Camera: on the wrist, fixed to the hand. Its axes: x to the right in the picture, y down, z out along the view.
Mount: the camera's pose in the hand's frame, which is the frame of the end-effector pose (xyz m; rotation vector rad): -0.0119 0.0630 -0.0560 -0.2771 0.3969 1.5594
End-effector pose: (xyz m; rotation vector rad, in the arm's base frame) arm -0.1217 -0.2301 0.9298 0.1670 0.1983 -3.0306
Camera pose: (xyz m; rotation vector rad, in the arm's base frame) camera -0.0975 -0.2836 0.8682 0.5587 0.3056 -1.3893
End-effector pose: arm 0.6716 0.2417 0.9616 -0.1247 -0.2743 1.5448
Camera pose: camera 0.6247 0.2368 0.8907 -1.0419 -0.0199 2.9326
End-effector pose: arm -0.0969 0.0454 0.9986 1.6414 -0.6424 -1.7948
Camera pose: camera -0.0335 0.0133 1.0455 0.7247 -0.9854 -0.3657
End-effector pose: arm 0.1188 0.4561 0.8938 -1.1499 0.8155 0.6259
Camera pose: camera 0.0492 0.4213 0.8592 -0.6787 2.0119 1.8416
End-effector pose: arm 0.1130 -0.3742 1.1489 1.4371 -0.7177 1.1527
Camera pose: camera 0.0376 -0.3356 1.1569 0.1438 -1.6880 2.2382
